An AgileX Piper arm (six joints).
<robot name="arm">
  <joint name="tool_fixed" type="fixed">
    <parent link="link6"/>
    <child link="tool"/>
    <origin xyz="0 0 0"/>
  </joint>
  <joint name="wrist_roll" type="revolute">
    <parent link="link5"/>
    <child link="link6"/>
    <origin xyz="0 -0.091 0" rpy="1.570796 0 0"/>
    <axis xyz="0 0 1"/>
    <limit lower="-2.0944" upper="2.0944"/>
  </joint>
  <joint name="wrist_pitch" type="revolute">
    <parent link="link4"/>
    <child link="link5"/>
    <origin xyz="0 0 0" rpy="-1.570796 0 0"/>
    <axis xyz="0 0 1"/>
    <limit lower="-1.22" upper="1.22"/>
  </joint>
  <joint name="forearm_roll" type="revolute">
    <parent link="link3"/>
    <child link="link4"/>
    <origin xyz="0.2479 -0.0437 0" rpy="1.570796 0 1.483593"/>
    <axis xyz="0 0 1"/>
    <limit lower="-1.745" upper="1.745"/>
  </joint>
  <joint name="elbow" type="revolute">
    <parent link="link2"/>
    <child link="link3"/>
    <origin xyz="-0.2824 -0.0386 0"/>
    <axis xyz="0 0 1"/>
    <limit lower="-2.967" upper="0"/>
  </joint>
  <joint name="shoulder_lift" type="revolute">
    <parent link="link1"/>
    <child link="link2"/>
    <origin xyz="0 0 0" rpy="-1.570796 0 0"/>
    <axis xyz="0 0 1"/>
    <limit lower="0" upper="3.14"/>
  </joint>
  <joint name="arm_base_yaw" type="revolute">
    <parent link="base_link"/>
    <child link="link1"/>
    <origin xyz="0 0 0.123"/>
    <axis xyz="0 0 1"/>
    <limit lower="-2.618" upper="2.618"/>
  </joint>
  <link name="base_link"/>
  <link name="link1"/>
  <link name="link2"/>
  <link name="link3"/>
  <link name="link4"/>
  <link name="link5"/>
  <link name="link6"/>
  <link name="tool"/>
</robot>
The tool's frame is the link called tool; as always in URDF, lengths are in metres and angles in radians.
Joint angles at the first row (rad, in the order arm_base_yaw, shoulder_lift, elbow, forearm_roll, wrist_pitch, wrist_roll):
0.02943 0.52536 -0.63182 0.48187 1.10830 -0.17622
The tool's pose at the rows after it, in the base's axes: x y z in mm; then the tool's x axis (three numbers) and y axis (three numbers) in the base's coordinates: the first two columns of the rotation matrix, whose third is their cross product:
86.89 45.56 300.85 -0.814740 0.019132 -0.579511 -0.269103 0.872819 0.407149
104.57 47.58 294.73 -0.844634 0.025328 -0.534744 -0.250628 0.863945 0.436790
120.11 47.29 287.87 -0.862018 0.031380 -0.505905 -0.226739 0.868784 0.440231
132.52 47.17 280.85 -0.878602 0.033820 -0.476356 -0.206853 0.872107 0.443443
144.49 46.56 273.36 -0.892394 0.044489 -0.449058 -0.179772 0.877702 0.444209
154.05 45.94 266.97 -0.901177 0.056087 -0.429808 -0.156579 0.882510 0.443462
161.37 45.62 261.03 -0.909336 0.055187 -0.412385 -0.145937 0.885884 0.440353
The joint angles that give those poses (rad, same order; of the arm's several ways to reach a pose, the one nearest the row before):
0.02944 0.62089 -0.63183 0.55947 1.09728 -0.22924
0.02944 0.70997 -0.63182 0.59146 1.06890 -0.25499
0.02939 0.78374 -0.63181 0.59512 1.03018 -0.27057
0.02944 0.84686 -0.63184 0.59888 1.00301 -0.28389
0.02939 0.90705 -0.63182 0.59843 0.97023 -0.28786
0.02940 0.95492 -0.63183 0.59842 0.93976 -0.28962
0.02941 0.99550 -0.63182 0.59930 0.92053 -0.30034

